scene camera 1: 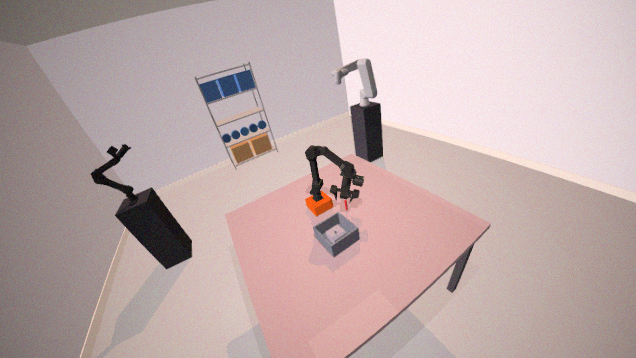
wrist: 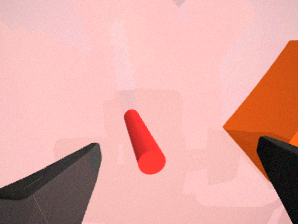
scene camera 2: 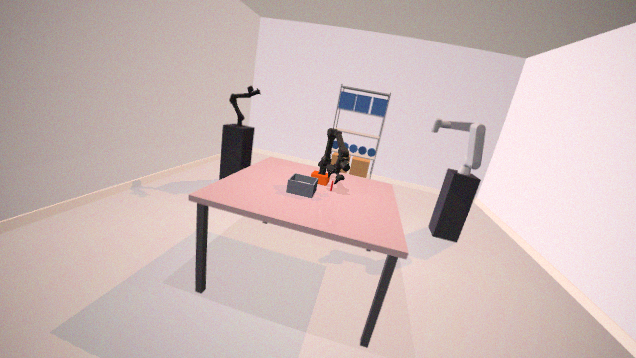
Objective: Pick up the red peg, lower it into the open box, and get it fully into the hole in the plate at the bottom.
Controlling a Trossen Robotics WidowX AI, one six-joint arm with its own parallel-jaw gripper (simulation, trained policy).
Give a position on a grey box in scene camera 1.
At 352,236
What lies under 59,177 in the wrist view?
My gripper.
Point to a red peg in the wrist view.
150,159
